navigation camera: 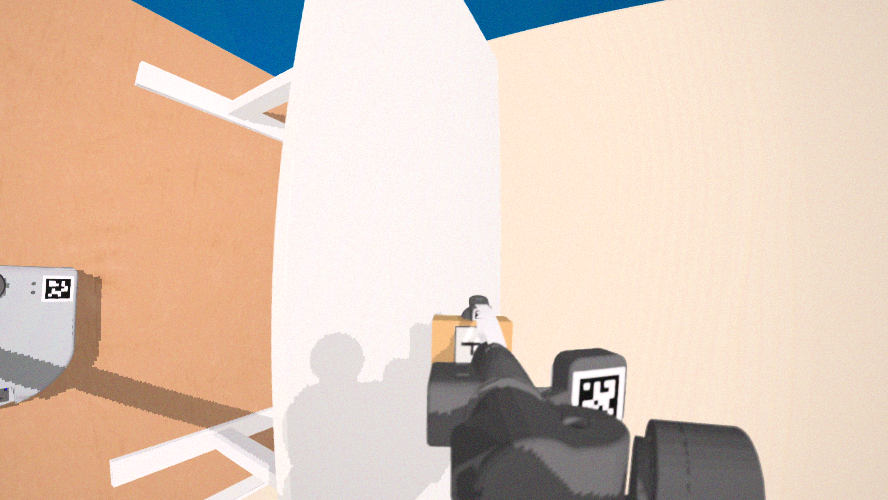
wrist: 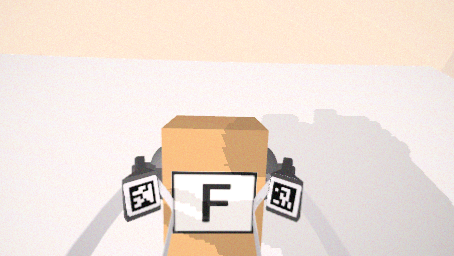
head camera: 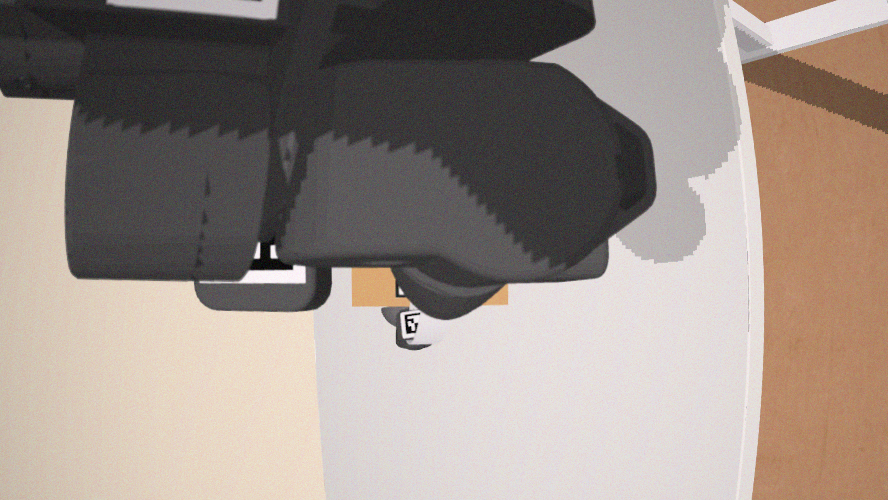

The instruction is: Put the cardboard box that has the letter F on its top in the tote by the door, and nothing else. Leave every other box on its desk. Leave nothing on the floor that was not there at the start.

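Frame: origin at the robot's base, x left, y back, z up, level; metres.
Seen in the pictures: gripper, fingertip midpoint: (navigation camera: 476,339).
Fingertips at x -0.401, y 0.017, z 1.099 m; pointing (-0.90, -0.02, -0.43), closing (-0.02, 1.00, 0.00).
Observation:
A point is followed by its place in that frame.
The cardboard box (head camera: 372,288) @[x -0.368, y -0.002, z 1.142 m] (navigation camera: 444,338) @[x -0.340, y 0.007, z 1.085 m] (wrist: 215,145) has a white label with a black F on its top. In the wrist view the box stands upright between both fingers of my gripper (wrist: 214,160) @[x -0.401, y 0.017, z 1.099 m], which press on its two sides. My gripper is shut on it. In the head and navigation views the wrist and gripper body cover much of the box, and one fingertip shows beside it. The box is over the white desk (head camera: 559,385) @[x -0.419, y -0.086, z 0.951 m] (navigation camera: 385,186) @[x -0.400, y -0.195, z 0.950 m] (wrist: 75,110), near its beige-side edge. The tote does not show in these views.
White desk legs (head camera: 826,21) @[x -0.423, y 0.565, z 0.026 m] (navigation camera: 186,90) @[x -0.409, y -0.677, z 0.025 m] reach out over the orange-brown floor (head camera: 820,279) @[x -0.530, y -0.012, z 0.000 m] (navigation camera: 155,217) @[x -0.383, y -0.222, z 0.001 m]. The robot's grey base (navigation camera: 37,335) @[x -0.096, y 0.109, z 0.160 m] shows at the left of the navigation view. A beige surface (head camera: 155,385) @[x -1.035, y -0.164, z 1.231 m] (navigation camera: 683,186) @[x -1.031, y -0.322, z 1.489 m] (wrist: 225,30) lies past the desk's other edge.

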